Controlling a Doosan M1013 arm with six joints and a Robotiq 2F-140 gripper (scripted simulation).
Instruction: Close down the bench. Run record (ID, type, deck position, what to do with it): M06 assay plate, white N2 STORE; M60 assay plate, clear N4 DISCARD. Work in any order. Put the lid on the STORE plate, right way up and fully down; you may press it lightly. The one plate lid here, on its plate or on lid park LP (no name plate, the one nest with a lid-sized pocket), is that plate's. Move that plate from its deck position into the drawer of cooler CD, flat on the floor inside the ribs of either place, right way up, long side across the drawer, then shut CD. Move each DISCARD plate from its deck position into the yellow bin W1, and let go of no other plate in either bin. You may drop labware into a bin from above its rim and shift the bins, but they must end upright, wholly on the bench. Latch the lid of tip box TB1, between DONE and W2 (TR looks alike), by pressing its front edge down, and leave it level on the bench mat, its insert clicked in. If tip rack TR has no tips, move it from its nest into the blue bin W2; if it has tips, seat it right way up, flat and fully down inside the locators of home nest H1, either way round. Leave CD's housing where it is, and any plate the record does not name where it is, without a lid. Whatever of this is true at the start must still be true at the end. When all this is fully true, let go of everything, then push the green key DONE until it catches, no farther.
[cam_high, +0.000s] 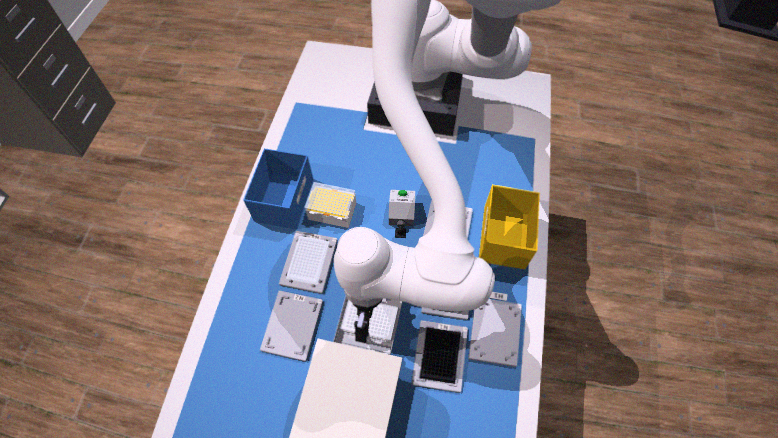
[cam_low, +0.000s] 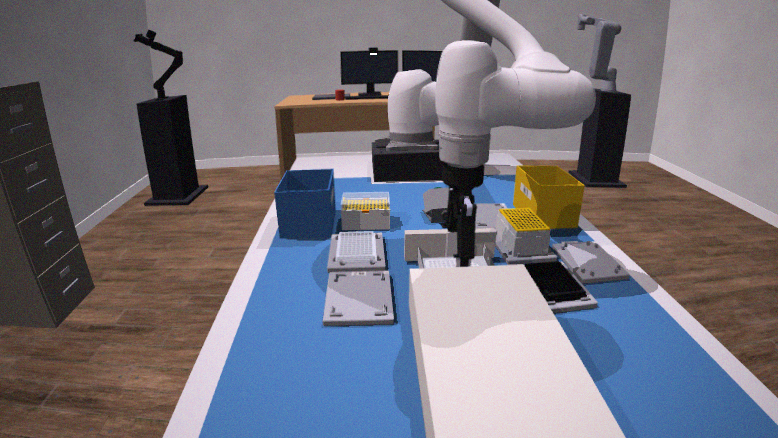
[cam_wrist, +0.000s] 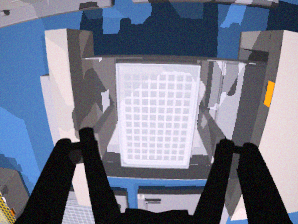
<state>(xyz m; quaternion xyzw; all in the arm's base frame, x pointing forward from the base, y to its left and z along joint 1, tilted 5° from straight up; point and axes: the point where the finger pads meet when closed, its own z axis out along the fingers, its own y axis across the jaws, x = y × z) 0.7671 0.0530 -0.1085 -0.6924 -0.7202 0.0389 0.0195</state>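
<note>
My hand is 1 cm above the clear plate lid. Also, from my hand: white plate M06 (2 cm below); then cooler CD (17 cm ahead, 1 cm to the left, 1 cm below); then cooler CD's drawer (4 cm ahead, 2 cm below).
</note>
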